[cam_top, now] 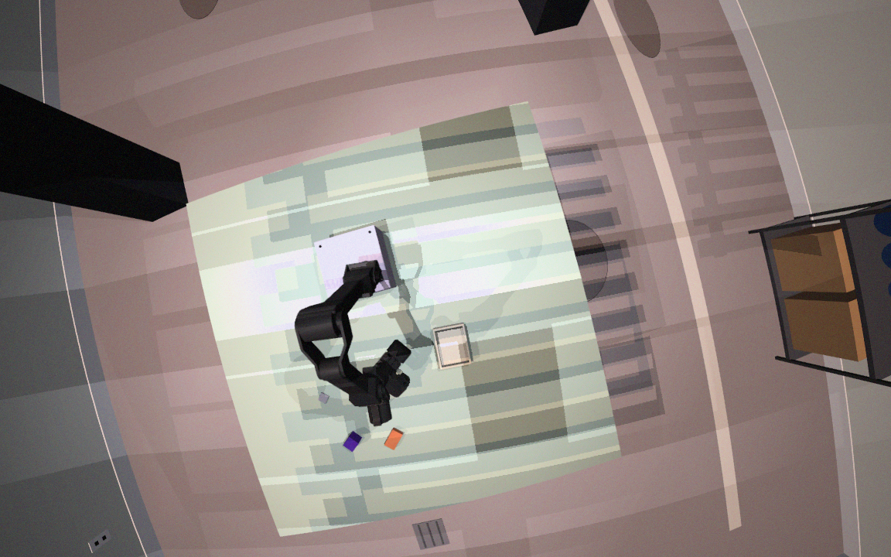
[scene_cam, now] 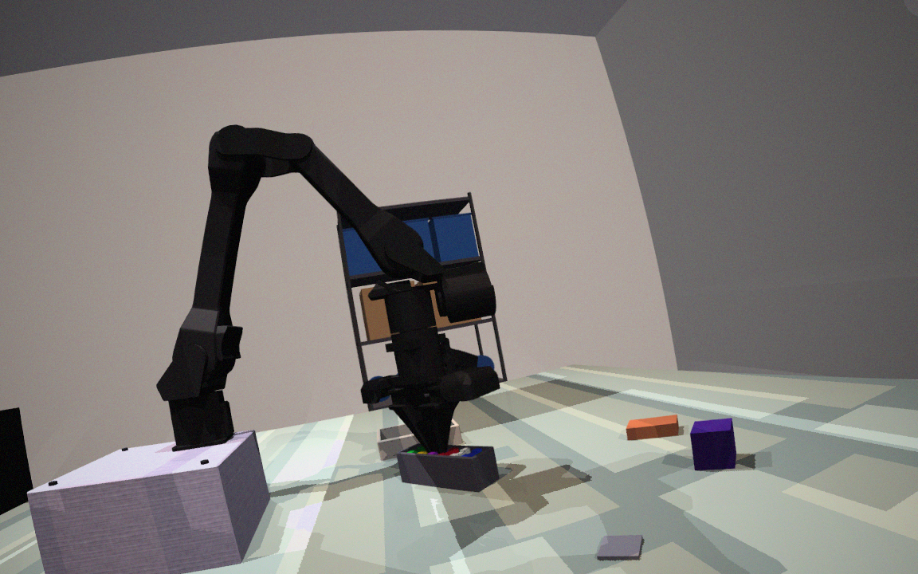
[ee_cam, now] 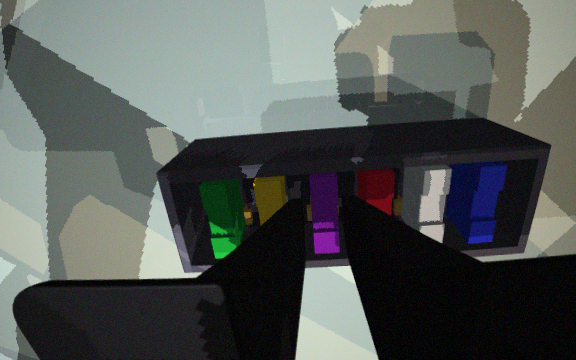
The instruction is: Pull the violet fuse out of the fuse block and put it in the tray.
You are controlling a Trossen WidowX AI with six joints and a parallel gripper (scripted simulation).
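The violet fuse is 10 mm below my gripper tip. The rest, counted from my gripper tip: green fuse: 30 mm to the left, 20 mm behind, 10 mm below; yellow fuse: 10 mm to the left, 10 mm below, 10 mm behind; red fuse: 20 mm to the right, 10 mm below, 10 mm ahead.
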